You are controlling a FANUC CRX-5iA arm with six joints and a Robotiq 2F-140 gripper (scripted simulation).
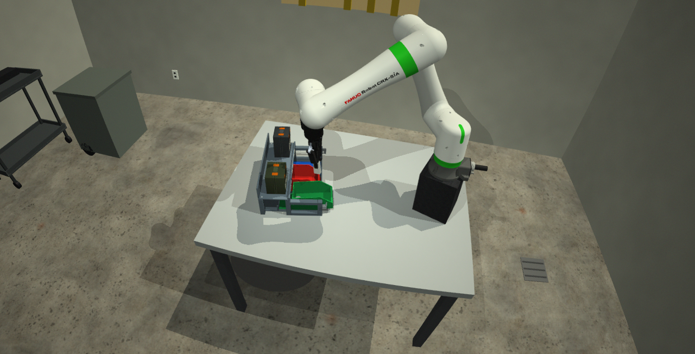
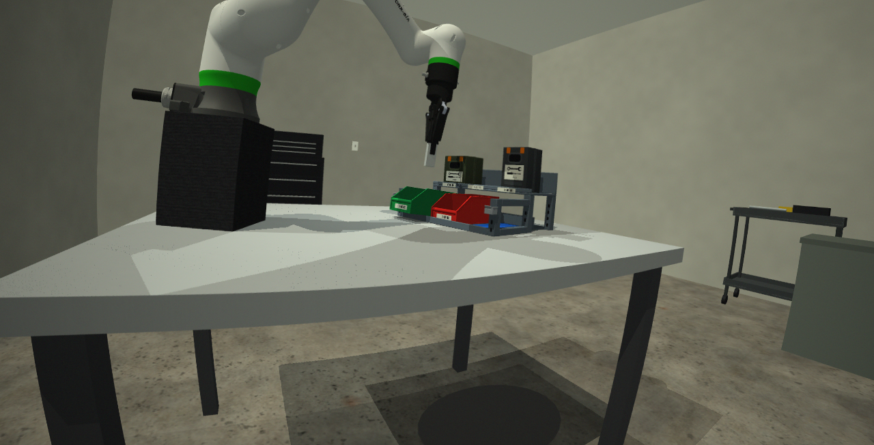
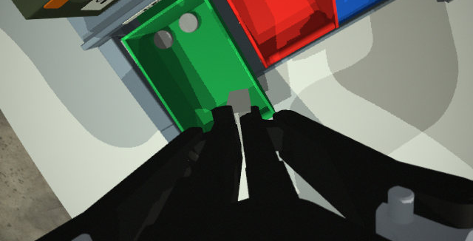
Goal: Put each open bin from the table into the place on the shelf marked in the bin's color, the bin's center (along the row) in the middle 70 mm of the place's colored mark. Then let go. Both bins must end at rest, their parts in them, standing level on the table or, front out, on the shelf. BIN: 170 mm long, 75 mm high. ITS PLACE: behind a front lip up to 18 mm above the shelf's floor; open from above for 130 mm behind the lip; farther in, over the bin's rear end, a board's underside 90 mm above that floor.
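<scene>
Right now my hand is 10 mm short of the green bin, 40 mm to the right of it and 140 mm above it. Round my hand: red bin (90 mm ahead, 60 mm to the right, 140 mm below).
</scene>
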